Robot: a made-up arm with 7 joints.
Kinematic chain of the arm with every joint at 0, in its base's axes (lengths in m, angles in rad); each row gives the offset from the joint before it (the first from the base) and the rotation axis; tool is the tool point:
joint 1: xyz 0 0 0.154 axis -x
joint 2: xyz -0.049 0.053 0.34 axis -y
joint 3: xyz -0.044 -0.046 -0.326 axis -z
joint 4: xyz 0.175 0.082 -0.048 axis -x
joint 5: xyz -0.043 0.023 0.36 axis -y
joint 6: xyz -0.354 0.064 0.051 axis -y
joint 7: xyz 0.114 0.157 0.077 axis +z
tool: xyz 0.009 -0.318 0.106
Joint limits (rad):
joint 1: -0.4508..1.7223
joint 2: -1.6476..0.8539
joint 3: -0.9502..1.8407
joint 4: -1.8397..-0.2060
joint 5: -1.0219..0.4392
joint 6: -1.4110..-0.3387
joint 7: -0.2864..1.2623
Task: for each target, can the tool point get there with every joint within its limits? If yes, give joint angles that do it. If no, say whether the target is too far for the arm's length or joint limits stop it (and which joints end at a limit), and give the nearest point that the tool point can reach.
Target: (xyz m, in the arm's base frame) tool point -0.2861 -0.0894 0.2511
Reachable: yes | joints 0.7890 0.2772 1.0984 -1.1143 -0.7701 -1.2606 0.1751
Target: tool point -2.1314 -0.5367 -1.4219
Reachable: no: too far | nearest point -0.7063 -0.2469 -0.1224 | short by 1.950 m
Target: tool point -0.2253 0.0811 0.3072
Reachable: yes | joints 0.6508 -0.6469 -0.7377 -0.7383 -0.2697 -1.3232 0.7016
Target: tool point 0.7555 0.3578 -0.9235
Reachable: no: joint limits stop it (at a limit: joint 1, joint 3, joint 4, joint 5, joint 6, joint 7) | nearest point 0.3413 -0.0015 -0.2590 | short by 0.862 m
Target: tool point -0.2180 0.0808 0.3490
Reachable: yes | joints 1.4283 -0.3557 0.6773 -1.3812 -0.6346 -0.8467 0.8808
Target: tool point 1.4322 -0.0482 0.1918
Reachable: no: joint limits stop it (at a limit: joint 3, joint 4, joint 5, joint 6, joint 7) | nearest point 0.7463 -0.2014 0.3119 | short by 0.713 m
